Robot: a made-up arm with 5 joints. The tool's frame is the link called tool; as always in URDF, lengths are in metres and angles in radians. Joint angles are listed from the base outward. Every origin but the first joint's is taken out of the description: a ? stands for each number. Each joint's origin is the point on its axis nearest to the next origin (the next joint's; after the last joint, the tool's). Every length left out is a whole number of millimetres.
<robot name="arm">
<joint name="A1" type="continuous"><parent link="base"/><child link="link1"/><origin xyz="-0.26 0 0.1"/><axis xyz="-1 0 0"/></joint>
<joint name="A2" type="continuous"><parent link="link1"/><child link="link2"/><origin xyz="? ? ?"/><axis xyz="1 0 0"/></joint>
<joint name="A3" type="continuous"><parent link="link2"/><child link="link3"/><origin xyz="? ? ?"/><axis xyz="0 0 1"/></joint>
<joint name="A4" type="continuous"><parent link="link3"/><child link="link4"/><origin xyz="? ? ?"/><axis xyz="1 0 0"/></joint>
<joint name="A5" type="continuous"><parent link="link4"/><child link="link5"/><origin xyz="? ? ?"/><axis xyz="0 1 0"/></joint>
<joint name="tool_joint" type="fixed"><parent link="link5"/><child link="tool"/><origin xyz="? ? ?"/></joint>
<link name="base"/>
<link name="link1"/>
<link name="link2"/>
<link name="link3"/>
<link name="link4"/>
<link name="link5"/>
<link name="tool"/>
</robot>
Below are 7 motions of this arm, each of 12 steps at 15 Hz.
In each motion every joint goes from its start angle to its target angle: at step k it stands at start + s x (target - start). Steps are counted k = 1, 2, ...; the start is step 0. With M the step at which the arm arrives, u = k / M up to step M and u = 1 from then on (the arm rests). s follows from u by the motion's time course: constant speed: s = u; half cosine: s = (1 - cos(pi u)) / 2; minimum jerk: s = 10 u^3 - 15 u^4 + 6 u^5.
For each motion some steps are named. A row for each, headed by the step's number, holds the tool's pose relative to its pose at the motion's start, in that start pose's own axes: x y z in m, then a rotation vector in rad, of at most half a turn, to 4 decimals.
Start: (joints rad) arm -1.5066 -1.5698 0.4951 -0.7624 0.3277
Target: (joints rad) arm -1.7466 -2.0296 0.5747 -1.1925 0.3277
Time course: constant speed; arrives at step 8
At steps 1, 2, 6, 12:
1: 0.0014 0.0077 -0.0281 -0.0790 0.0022 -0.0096
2: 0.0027 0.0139 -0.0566 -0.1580 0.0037 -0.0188
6: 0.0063 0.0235 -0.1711 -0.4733 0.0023 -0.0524
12: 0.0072 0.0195 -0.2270 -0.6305 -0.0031 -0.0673

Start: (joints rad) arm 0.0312 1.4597 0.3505 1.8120 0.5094
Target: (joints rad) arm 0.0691 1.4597 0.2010 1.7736 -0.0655
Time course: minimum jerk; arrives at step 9
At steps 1, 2, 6, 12:
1: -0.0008 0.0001 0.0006 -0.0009 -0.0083 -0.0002
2: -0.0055 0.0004 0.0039 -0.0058 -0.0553 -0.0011
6: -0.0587 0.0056 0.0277 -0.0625 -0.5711 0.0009
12: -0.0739 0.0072 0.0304 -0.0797 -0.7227 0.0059

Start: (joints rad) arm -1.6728 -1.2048 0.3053 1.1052 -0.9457
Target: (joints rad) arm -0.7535 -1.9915 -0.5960 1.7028 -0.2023
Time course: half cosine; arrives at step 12
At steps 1, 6, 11, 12:
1: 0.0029 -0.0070 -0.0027 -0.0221 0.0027 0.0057
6: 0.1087 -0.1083 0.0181 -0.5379 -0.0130 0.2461
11: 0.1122 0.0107 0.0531 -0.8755 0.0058 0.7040
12: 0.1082 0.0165 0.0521 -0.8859 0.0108 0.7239

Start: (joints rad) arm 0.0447 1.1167 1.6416 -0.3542 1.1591
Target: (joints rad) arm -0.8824 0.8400 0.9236 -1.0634 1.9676
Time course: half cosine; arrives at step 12
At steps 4, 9, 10, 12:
4: 0.0205 -0.1209 0.0871 0.1679 0.1303 -0.2360
9: -0.0390 -0.4602 0.1608 0.7942 0.5694 -0.5006
10: -0.0534 -0.5009 0.1527 0.8875 0.6379 -0.4964
12: -0.0658 -0.5333 0.1430 0.9662 0.6973 -0.4853

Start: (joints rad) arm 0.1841 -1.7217 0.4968 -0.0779 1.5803
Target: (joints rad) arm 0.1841 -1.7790 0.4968 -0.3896 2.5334
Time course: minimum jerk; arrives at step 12
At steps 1, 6, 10, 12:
1: 0.0009 -0.0001 -0.0001 0.0000 0.0050 -0.0018
6: 0.0831 -0.0225 -0.0218 0.0428 0.4887 -0.1778
10: 0.1438 -0.0571 -0.0559 0.1583 0.9354 -0.3261
12: 0.1476 -0.0601 -0.0589 0.1702 0.9690 -0.3363

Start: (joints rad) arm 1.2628 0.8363 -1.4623 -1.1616 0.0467
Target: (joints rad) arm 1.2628 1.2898 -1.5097 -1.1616 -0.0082
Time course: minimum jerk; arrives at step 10
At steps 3, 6, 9, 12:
3: -0.0253 0.0175 -0.0083 0.0050 0.0274 0.0647
6: -0.1145 0.0620 -0.0294 0.0210 0.1148 0.2706
9: -0.1723 0.0794 -0.0377 0.0305 0.1669 0.3930
12: -0.1740 0.0797 -0.0379 0.0308 0.1684 0.3964

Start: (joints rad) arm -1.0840 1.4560 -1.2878 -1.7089 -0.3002
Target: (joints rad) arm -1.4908 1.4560 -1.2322 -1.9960 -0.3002
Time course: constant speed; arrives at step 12
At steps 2, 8, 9, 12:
2: -0.0294 0.0090 0.0110 -0.0088 -0.0196 0.0683
8: -0.1192 0.0212 0.0430 -0.0329 -0.0959 0.2650
9: -0.1342 0.0212 0.0481 -0.0364 -0.1110 0.2964
12: -0.1784 0.0175 0.0626 -0.0463 -0.1604 0.3881

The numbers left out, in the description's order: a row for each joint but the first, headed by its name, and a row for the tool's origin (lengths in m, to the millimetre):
A2: 0 0.08 0.08
A3: 0 0.05 -0.16
A4: 0.32 0.07 0
A5: 0 0.23 -0.03
tool: 0.02 0 0.08

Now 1 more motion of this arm.
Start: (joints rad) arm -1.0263 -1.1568 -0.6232 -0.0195 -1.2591
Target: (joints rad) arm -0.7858 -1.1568 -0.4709 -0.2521 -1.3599
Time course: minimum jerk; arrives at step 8
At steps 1, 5, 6, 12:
1: -0.0015 0.0005 0.0002 0.0002 -0.0039 0.0073
5: -0.0728 0.0096 0.0048 0.0107 -0.1775 0.3309
6: -0.0905 0.0076 0.0041 0.0142 -0.2194 0.4101
12: -0.1011 0.0056 0.0033 0.0165 -0.2445 0.4580

